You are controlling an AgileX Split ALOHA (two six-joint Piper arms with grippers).
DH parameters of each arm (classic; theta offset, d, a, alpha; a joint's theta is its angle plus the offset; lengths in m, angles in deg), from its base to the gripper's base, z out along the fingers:
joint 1: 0 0.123 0 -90
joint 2: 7.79 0 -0.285 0
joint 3: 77.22 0 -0.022 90
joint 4: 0 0.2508 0 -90
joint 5: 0 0 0.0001 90
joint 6: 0 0.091 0 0
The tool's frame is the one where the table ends.
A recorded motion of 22 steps. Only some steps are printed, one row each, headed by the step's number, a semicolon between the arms.
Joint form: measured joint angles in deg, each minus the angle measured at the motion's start. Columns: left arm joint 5, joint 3, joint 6, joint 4, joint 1, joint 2; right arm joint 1, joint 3, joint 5, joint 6, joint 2, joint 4.
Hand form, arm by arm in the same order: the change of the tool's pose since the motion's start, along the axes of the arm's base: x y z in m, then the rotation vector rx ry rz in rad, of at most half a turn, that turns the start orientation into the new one. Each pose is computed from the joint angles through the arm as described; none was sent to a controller.
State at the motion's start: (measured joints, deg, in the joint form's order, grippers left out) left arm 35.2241 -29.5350 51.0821 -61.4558 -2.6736 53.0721; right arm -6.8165 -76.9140 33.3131 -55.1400 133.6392 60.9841
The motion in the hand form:
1: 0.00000 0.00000 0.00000 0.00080 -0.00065 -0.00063; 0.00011 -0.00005 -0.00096 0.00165 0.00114 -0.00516
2: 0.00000 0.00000 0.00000 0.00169 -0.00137 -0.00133; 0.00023 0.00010 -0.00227 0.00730 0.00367 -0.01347
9: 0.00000 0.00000 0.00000 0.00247 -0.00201 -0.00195; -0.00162 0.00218 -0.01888 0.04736 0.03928 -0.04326
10: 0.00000 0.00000 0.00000 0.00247 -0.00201 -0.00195; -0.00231 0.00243 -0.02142 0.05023 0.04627 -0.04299
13: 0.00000 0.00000 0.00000 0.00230 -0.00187 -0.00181; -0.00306 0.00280 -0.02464 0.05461 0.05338 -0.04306
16: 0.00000 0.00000 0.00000 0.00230 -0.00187 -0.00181; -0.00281 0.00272 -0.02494 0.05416 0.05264 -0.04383
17: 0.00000 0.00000 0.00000 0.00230 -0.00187 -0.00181; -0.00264 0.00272 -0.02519 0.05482 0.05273 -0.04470
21: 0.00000 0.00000 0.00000 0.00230 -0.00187 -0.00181; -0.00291 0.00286 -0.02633 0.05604 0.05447 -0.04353
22: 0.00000 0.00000 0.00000 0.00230 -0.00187 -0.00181; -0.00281 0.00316 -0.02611 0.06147 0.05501 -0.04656
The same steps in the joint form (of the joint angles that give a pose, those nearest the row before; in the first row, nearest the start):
1: 0.00 0.00 0.07 0.00 0.00 0.00; 0.00 0.00 -0.13 -0.01 0.14 0.29
2: 0.00 0.00 0.15 0.00 0.00 0.00; 0.00 0.00 -0.19 0.00 0.35 0.85
9: 0.00 0.00 0.21 0.00 0.00 0.00; 0.00 -0.09 0.30 -0.74 2.87 4.06
10: 0.00 0.00 0.21 0.00 0.00 0.00; 0.00 -0.09 0.43 -0.73 3.23 4.10
13: 0.00 0.00 0.20 0.00 0.00 0.00; 0.00 -0.09 0.57 -0.92 3.69 4.38
16: 0.00 0.00 0.20 0.00 0.00 0.00; 0.00 -0.15 0.51 -0.97 3.76 4.44
17: 0.00 0.00 0.20 0.00 0.00 0.00; 0.00 -0.20 0.51 -0.97 3.82 4.51
21: 0.00 0.00 0.20 0.00 0.00 0.00; 0.00 -0.20 0.57 -1.14 3.99 4.62
22: 0.00 0.00 0.20 0.00 0.00 0.00; 0.00 -0.20 0.73 -1.13 3.99 4.94

